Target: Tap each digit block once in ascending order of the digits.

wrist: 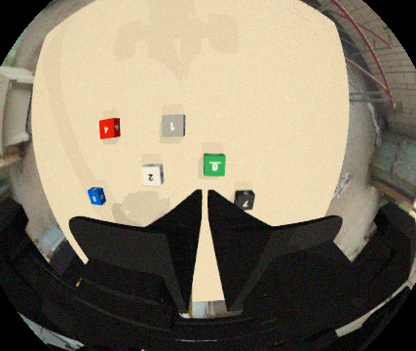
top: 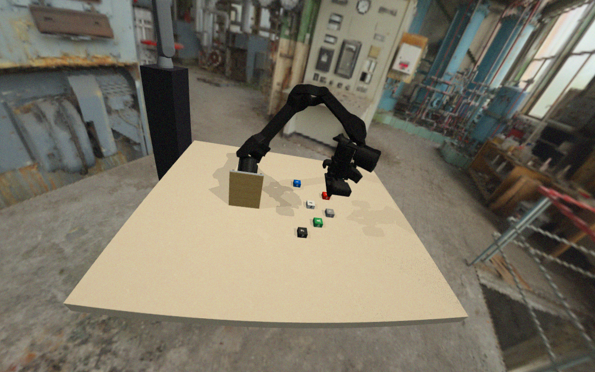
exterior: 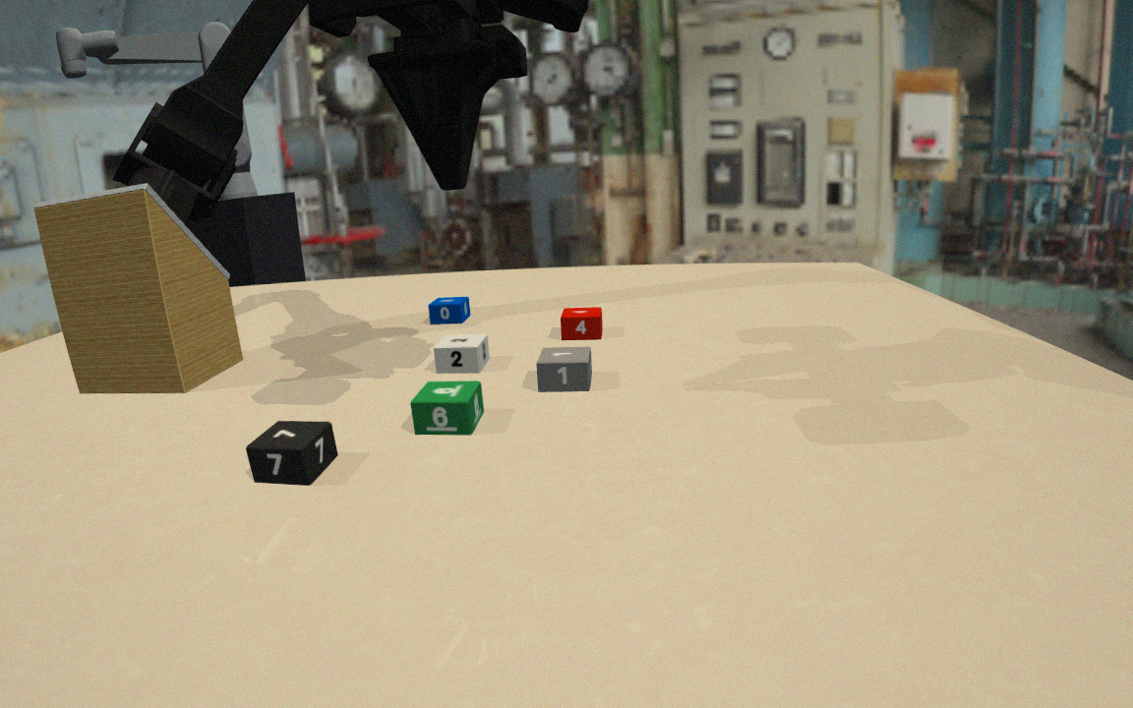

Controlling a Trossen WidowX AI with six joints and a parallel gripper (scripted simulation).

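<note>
Right now the green block is 10 mm behind my gripper tip, 20 mm to the right of it and 120 mm below it. Also, from my gripper tip: white block 40 mm behind, 80 mm to the left, 120 mm below; black block 70 mm behind, 90 mm to the right, 120 mm below; grey block 50 mm ahead, 50 mm to the left, 120 mm below.
</note>
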